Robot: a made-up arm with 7 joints.
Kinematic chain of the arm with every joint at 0, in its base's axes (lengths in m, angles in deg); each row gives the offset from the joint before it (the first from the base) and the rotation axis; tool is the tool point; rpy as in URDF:
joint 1: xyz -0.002 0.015 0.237 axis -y
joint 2: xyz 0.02 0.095 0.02 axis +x
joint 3: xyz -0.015 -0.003 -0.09 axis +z
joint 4: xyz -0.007 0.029 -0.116 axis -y
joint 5: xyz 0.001 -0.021 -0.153 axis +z
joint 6: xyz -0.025 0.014 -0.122 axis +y
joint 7: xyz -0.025 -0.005 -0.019 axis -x
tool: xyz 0.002 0.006 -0.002 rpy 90 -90 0
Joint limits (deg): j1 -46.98..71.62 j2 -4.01..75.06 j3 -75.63..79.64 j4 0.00..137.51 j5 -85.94..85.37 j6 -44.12..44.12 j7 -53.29..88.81
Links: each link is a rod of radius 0.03 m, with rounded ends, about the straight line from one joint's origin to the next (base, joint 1, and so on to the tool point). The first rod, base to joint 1, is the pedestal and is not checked.
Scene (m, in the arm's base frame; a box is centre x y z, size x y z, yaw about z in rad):
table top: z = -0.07
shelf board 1: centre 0.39 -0 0.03 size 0.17 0.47 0.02 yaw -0.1
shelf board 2: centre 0.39 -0 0.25 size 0.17 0.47 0.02 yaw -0.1
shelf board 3: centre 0.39 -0 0.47 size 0.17 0.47 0.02 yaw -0.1
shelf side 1: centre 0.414 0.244 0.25 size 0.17 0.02 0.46 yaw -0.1
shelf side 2: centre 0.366 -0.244 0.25 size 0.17 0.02 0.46 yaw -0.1
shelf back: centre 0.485 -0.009 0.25 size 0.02 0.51 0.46 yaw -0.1
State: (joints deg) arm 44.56 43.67 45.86 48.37 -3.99 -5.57 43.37
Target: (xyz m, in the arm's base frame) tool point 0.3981 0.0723 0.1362
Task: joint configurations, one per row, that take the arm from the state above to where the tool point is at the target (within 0.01 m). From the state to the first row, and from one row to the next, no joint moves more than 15 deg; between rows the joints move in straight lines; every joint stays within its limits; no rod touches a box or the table.
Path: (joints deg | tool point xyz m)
1: 37.98 44.51 43.59 60.98 2.41 -4.96 50.94 | 0.2124 0.5071 0.2277
2: 31.40 45.34 41.32 73.59 8.81 -4.34 58.52 | 0.2132 0.4775 0.2683
3: 24.83 46.18 39.05 86.20 15.21 -3.73 66.09 | 0.2196 0.4339 0.3005
4: 18.25 47.02 36.78 98.81 21.61 -3.12 73.66 | 0.2274 0.3789 0.3212
5: 11.67 47.85 34.51 111.42 28.01 -2.51 81.24 | 0.2317 0.3158 0.3293
6: 5.09 48.69 32.24 124.03 34.42 -1.89 88.81 | 0.2276 0.2489 0.3260
7: -0.37 36.66 22.19 125.73 26.95 -0.70 77.27 | 0.2494 0.2230 0.2556
8: -5.84 24.63 12.14 127.43 19.48 0.48 65.72 | 0.2545 0.1835 0.1968
9: -11.30 12.60 2.09 129.12 12.01 1.67 54.18 | 0.2476 0.1365 0.1560
10: -16.76 0.57 -7.96 130.82 4.54 2.86 42.64 | 0.2346 0.0887 0.1362
11: -4.18 -0.57 -7.45 116.94 4.53 1.28 42.95 | 0.2766 0.0854 0.1230
12: 8.41 -1.72 -6.94 103.06 4.52 -0.30 43.27 | 0.3192 0.0818 0.1188
13: 20.99 -2.86 -6.42 89.18 4.51 -1.89 43.58 | 0.3604 0.0776 0.1233
14: 33.58 -4.01 -5.91 75.30 4.50 -3.47 43.90 | 0.3981 0.0723 0.1362

